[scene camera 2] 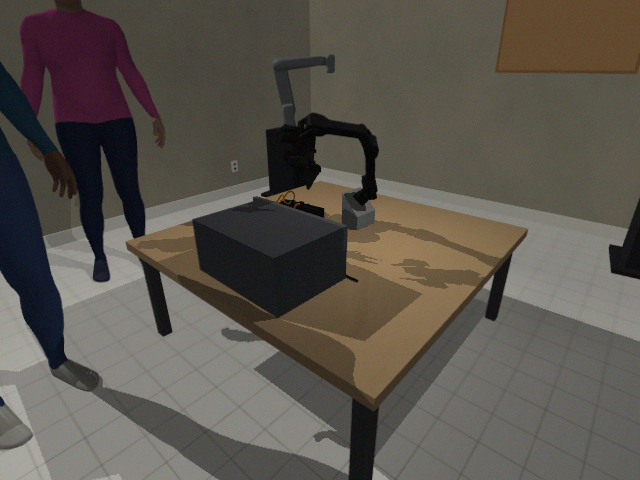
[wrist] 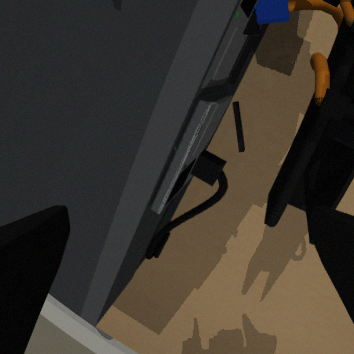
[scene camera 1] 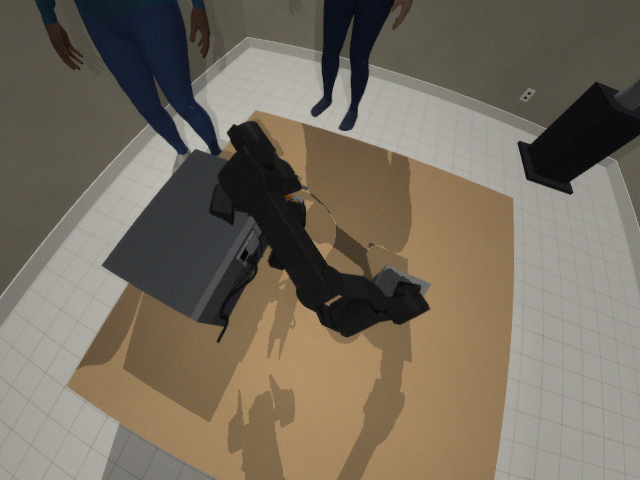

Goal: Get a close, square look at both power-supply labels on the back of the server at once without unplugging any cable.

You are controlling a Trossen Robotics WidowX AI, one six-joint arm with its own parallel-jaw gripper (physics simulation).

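Places are measured from the arm's base along level axes (x ahead, y left, z up), in centimetres.
Pixels of known places: gripper, between the fingertips: [scene camera 2: 303, 188] [wrist: 192, 219] [scene camera 1: 252, 227]; arm's base, origin of its link: [scene camera 2: 360, 198] [scene camera 1: 407, 292].
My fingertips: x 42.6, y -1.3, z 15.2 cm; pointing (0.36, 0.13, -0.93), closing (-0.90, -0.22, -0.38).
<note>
Ahead of a thing's pixels: the offset from my fingertips to its top centre. "pt": to the spot under its first point. Level surfaces: height alone.
The server [scene camera 1: 170, 238] [scene camera 2: 270, 248] [wrist: 88, 105] is a dark grey box on the wooden table @(dz -27.4 cm) [scene camera 1: 437, 286] [scene camera 2: 442, 267]. My gripper [scene camera 1: 248, 232] [scene camera 2: 303, 180] [wrist: 192, 219] is open and empty. It hangs above the server's rear edge and points down. In the wrist view the back panel @(pt dy +0.5, dx +2.7, dz -8.0 cm) [wrist: 189, 147] [scene camera 1: 244, 252] shows only edge-on from above, and no label can be read. A black power plug @(dy +3.8, dx +2.0, dz -13.4 cm) [wrist: 208, 166] sits in the panel, and its cable @(pt dy +9.5, dx +2.0, dz -16.7 cm) [wrist: 197, 207] [scene camera 1: 232, 300] runs down onto the table. A blue connector @(pt dy -9.4, dx +1.0, dz -13.4 cm) [wrist: 270, 10] and orange cables [wrist: 321, 74] [scene camera 2: 287, 197] are plugged in further along.
A black block @(dy -6.7, dx -5.6, dz -7.4 cm) [wrist: 316, 158] [scene camera 2: 313, 209] lies on the table close behind the server, beside a short black bar @(pt dy -0.3, dx +0.6, dz -14.8 cm) [wrist: 239, 126]. A black tower with a grey camera arm [scene camera 2: 285, 95] stands behind the table. Two people [scene camera 1: 166, 86] [scene camera 1: 342, 57] stand near the far edge. My base [scene camera 1: 394, 278] [scene camera 2: 357, 214] stands mid-table.
</note>
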